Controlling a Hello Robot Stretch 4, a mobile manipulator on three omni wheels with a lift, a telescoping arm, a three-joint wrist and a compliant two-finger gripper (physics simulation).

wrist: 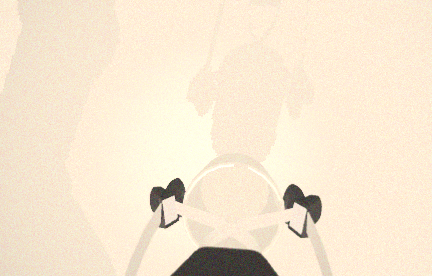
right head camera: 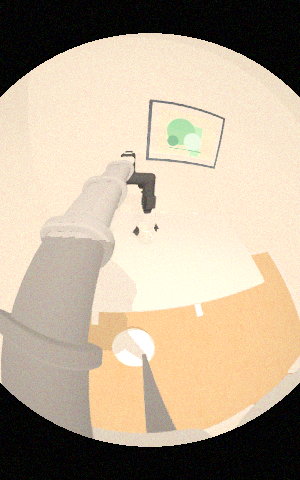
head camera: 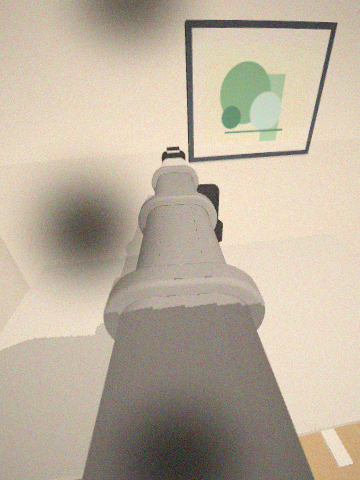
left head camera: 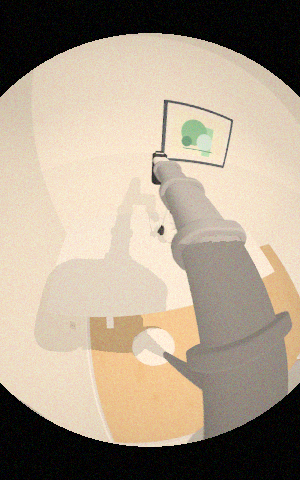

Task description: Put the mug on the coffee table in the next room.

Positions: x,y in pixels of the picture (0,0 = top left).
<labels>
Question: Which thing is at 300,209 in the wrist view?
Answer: My gripper.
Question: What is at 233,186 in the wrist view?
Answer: A cream mug.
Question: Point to a white table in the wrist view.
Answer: At 107,107
</labels>
